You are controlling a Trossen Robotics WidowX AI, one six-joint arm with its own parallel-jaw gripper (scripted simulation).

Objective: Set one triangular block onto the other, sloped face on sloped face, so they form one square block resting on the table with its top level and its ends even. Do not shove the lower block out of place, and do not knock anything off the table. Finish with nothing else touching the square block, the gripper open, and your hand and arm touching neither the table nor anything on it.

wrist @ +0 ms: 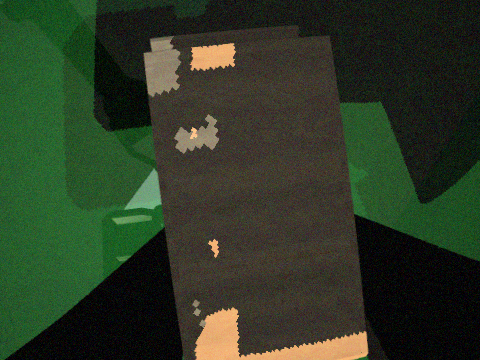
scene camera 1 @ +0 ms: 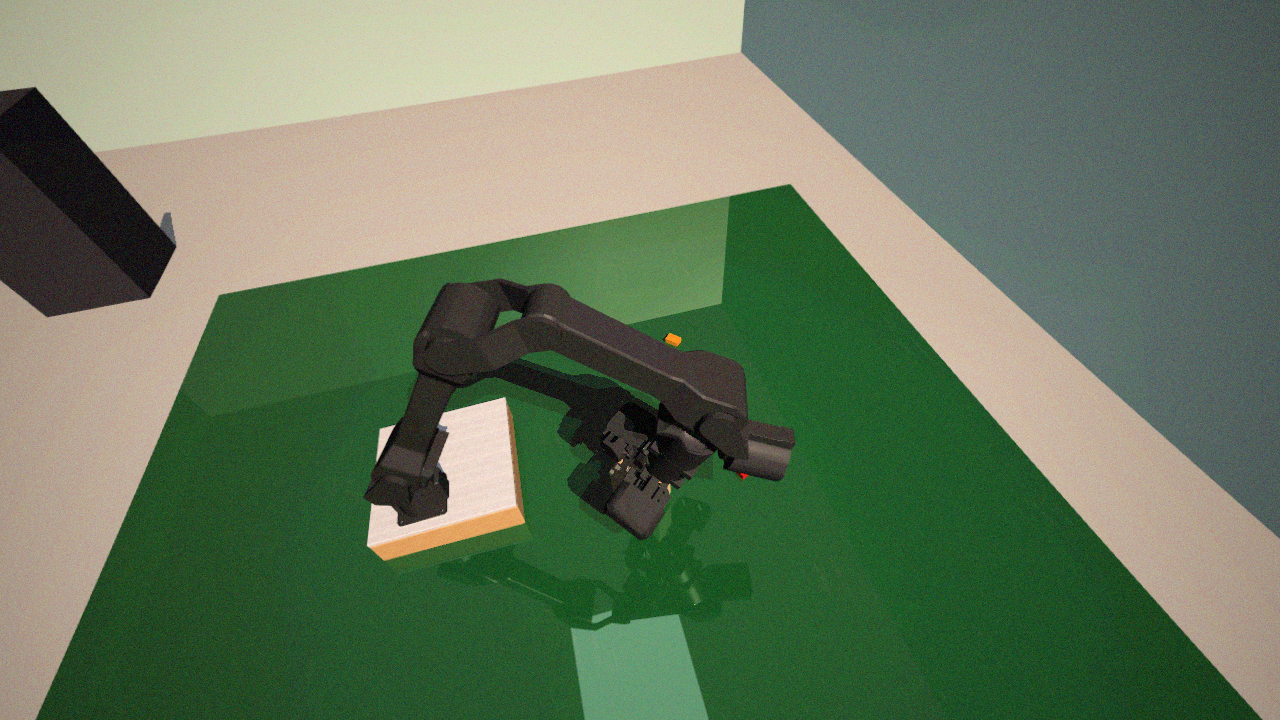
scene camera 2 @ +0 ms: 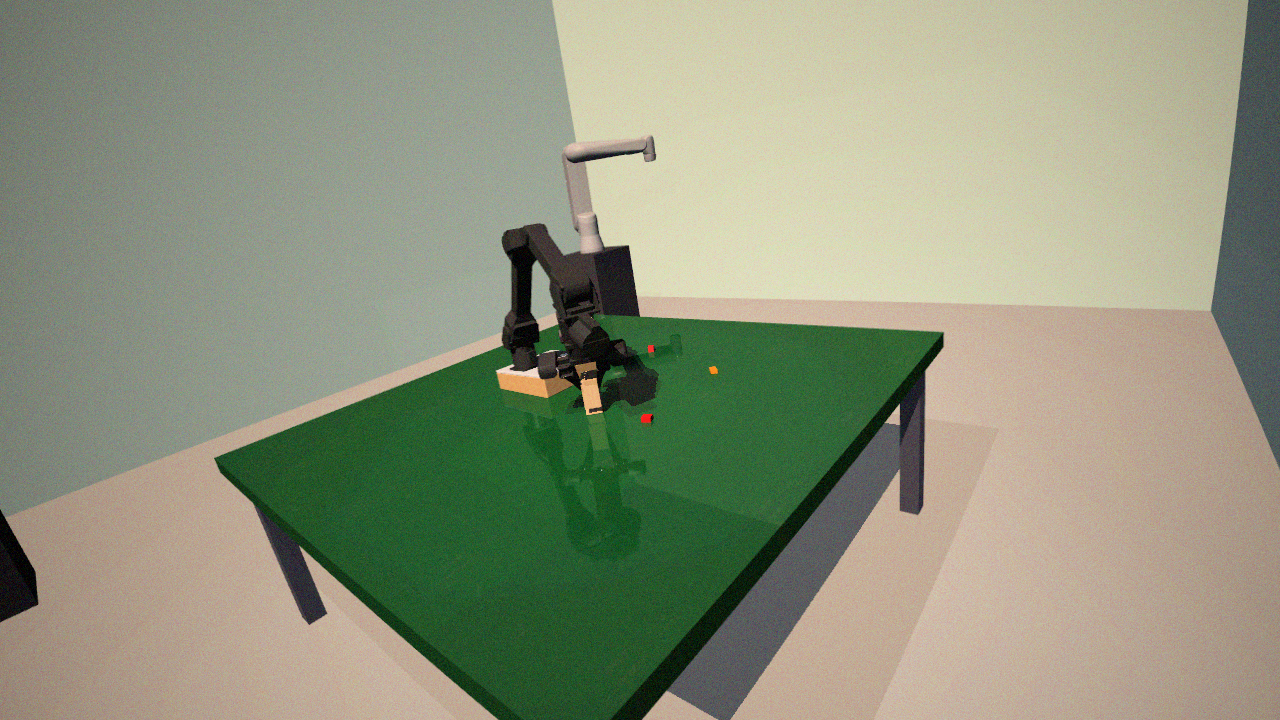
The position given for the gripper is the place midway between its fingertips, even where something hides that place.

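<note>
The gripper is there in scene camera 1 (scene camera 1: 647, 480), and you get it in scene camera 2 as well (scene camera 2: 590, 388), plus the gripper is in the wrist view too (wrist: 251, 232).
</note>
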